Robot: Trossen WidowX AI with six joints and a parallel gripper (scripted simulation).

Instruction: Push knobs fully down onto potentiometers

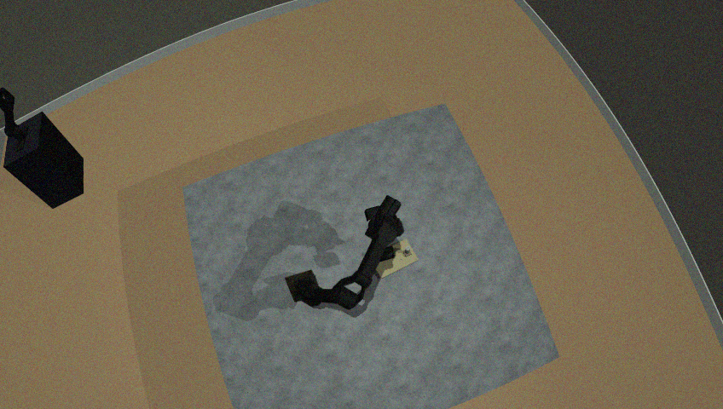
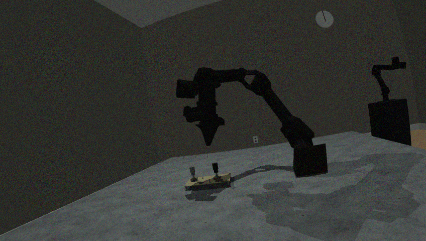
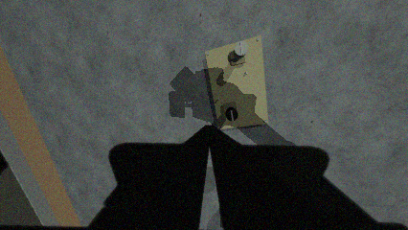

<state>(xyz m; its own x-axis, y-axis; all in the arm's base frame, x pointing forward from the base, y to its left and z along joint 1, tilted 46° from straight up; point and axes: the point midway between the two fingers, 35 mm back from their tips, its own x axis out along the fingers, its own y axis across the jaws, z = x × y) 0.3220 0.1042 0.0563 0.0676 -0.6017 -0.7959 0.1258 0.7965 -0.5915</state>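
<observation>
My gripper tip is 80 mm above the dark knob and 30 mm to the left of it. Also, from my gripper tip: light grey knob 90 mm below, 90 mm ahead, 40 mm to the right.
</observation>
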